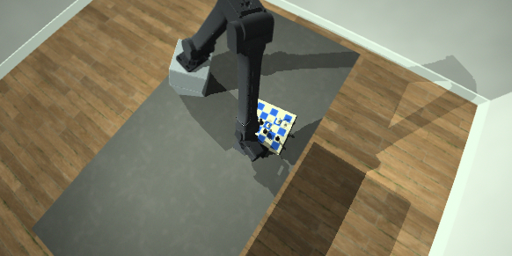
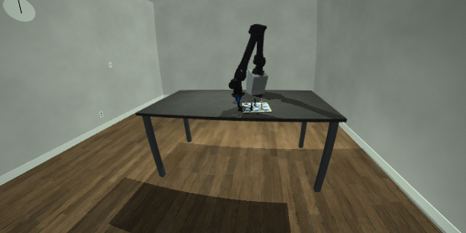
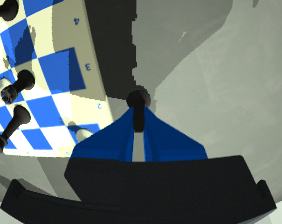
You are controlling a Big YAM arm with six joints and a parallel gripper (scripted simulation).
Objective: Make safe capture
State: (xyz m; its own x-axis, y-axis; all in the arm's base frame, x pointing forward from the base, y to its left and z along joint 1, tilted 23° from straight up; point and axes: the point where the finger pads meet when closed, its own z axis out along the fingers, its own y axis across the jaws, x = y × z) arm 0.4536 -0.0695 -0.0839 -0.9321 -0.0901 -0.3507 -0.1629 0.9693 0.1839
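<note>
Now: hand 10 mm above the black piece. From my hand the other things lie so: cream chessboard 140 mm to the left, 20 mm below; white piece 50 mm behind, 50 mm to the left.
</note>
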